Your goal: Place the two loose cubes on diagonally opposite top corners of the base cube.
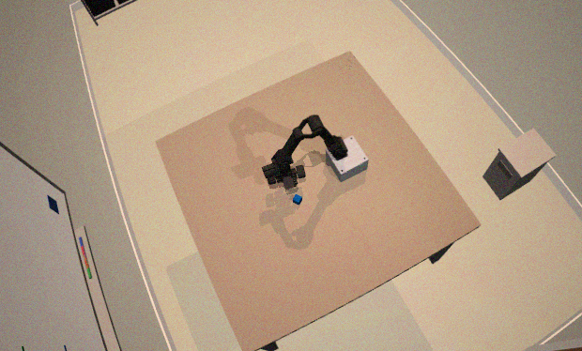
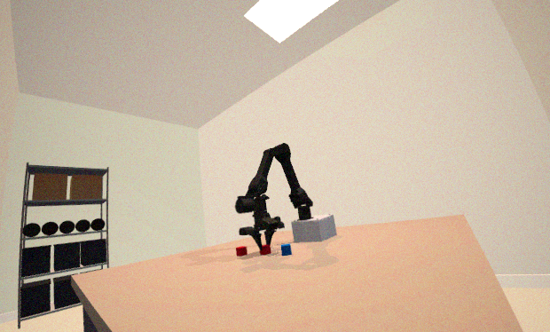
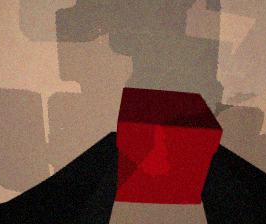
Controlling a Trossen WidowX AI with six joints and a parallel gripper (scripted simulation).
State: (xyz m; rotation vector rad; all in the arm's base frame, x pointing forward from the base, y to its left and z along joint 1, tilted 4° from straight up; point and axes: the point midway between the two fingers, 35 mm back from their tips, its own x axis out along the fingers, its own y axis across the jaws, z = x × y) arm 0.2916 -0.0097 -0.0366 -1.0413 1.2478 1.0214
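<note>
The blue base cube lies 110 mm to the left of my gripper tip. The rest, counted from my gripper tip: red cube: 110 mm to the right, 40 mm ahead.
</note>
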